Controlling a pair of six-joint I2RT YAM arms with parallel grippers.
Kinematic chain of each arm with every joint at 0, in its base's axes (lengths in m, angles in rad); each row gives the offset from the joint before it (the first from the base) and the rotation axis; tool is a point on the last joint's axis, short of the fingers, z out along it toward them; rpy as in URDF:
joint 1: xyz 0 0 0.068 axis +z
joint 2: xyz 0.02 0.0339 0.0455 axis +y
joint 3: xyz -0.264 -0.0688 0 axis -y
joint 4: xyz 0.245 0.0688 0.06 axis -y
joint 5: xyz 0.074 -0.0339 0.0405 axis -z
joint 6: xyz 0.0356 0 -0.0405 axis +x
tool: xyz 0 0 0 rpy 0 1.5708 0
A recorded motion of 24 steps. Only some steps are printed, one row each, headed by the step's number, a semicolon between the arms.
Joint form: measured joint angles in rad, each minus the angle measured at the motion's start. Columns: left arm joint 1, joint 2, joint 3, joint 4, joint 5, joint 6; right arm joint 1, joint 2, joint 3, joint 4, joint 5, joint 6.
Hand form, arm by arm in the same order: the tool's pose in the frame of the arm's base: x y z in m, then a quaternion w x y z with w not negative. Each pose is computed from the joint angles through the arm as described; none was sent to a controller.
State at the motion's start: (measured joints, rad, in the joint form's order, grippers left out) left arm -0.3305 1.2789 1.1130 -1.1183 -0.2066 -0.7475; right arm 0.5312 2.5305 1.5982 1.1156 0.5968 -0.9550
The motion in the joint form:
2: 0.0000 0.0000 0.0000 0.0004 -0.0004 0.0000; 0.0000 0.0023 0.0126 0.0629 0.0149 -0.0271
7: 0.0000 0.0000 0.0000 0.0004 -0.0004 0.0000; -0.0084 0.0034 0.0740 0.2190 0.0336 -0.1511
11: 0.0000 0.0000 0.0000 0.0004 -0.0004 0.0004; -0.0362 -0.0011 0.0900 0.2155 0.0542 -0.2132
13: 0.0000 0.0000 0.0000 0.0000 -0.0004 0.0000; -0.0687 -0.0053 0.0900 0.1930 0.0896 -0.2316
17: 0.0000 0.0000 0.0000 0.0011 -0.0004 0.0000; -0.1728 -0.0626 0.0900 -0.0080 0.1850 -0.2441
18: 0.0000 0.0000 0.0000 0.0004 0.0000 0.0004; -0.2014 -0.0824 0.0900 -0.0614 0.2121 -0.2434
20: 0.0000 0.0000 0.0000 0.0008 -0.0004 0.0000; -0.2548 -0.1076 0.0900 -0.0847 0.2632 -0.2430
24: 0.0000 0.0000 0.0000 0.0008 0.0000 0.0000; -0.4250 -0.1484 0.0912 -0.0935 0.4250 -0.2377
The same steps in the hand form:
2: 0.2165 -0.0665 0.2807 0.17456 -0.21822 0.96005 0.01475; 0.4692 0.2520 0.1317 0.69477 -0.22654 0.58722 -0.34805
7: 0.2165 -0.0665 0.2807 0.17456 -0.21822 0.96005 0.01475; 0.4725 0.2481 0.1642 0.73028 -0.17934 0.53280 -0.38813
11: 0.2165 -0.0665 0.2807 0.17455 -0.21803 0.96009 0.01478; 0.4805 0.2349 0.1707 0.71252 -0.17554 0.53107 -0.42364
13: 0.2165 -0.0665 0.2806 0.17439 -0.21821 0.96008 0.01485; 0.4884 0.2183 0.1705 0.68869 -0.16636 0.54462 -0.44879
17: 0.2166 -0.0666 0.2807 0.17485 -0.21825 0.95999 0.01457; 0.5114 0.1648 0.1806 0.59574 -0.15759 0.60074 -0.50928
18: 0.2165 -0.0666 0.2807 0.17446 -0.21801 0.96012 0.01461; 0.5157 0.1493 0.1856 0.57115 -0.15077 0.61413 -0.52336
20: 0.2165 -0.0666 0.2807 0.17472 -0.21824 0.96002 0.01464; 0.5208 0.1197 0.1960 0.54404 -0.11552 0.62565 -0.54702
24: 0.2165 -0.0666 0.2807 0.17463 -0.21821 0.96004 0.01447; 0.5262 0.0255 0.2149 0.46043 0.00997 0.64459 -0.61025

